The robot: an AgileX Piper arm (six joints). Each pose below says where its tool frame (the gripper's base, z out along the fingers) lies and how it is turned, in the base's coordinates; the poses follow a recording.
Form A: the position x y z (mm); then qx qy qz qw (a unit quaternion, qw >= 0).
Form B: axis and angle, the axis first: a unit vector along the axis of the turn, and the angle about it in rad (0 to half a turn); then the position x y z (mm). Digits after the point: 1 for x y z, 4 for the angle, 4 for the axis.
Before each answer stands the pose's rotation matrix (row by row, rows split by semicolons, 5 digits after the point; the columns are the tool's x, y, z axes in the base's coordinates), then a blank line. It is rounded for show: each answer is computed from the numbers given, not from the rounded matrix.
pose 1, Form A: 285.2 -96.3 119.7 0.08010 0.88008 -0.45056 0.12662
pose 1, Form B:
-0.95510 0.25509 0.15069; 0.02689 0.58116 -0.81335; -0.29505 -0.77278 -0.56192

0.0808 0.8872 -0.4542 2.8877 285.2 -96.3 119.7
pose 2, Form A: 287.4 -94.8 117.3 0.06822 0.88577 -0.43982 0.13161
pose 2, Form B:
-0.95605 0.23662 0.17314; 0.00509 0.60381 -0.79711; -0.29316 -0.76120 -0.57848

0.0688 0.8935 -0.4437 2.8776 287.4 -94.8 117.3
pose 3, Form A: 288.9 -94.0 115.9 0.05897 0.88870 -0.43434 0.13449
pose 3, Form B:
-0.95687 0.22164 0.18782; -0.01202 0.61574 -0.78785; -0.29027 -0.75613 -0.58652

0.0595 0.8968 -0.4383 2.8718 288.9 -94.0 115.9
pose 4, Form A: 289.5 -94.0 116.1 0.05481 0.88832 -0.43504 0.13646
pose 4, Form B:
-0.95675 0.21611 0.19475; -0.02135 0.61547 -0.78787; -0.29013 -0.75795 -0.58424

0.0553 0.8967 -0.4391 2.8678 289.5 -94.0 116.1
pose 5, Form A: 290.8 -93.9 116.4 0.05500 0.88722 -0.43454 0.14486
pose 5, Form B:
-0.95198 0.22349 0.20925; -0.02830 0.61630 -0.78700; -0.30485 -0.75514 -0.58038

0.0556 0.8967 -0.4392 2.8508 290.8 -93.9 116.4
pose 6, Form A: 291.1 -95.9 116.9 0.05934 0.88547 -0.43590 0.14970
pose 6, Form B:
-0.94814 0.23560 0.21338; -0.02542 0.61294 -0.78972; -0.31684 -0.75419 -0.57516

0.0600 0.8956 -0.4409 2.8411 291.1 -95.9 116.9
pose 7, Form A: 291.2 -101.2 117.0 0.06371 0.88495 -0.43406 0.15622
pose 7, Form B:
-0.94307 0.24838 0.22118; -0.02286 0.61507 -0.78814; -0.33180 -0.74833 -0.57438

0.0645 0.8959 -0.4395 2.8279 291.2 -101.2 117.0
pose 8, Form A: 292.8 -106.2 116.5 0.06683 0.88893 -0.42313 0.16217
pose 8, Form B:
-0.93847 0.25605 0.23176; -0.01842 0.63299 -0.77394; -0.34487 -0.73059 -0.58932

0.0677 0.9009 -0.4288 2.8158 292.8 -106.2 116.5
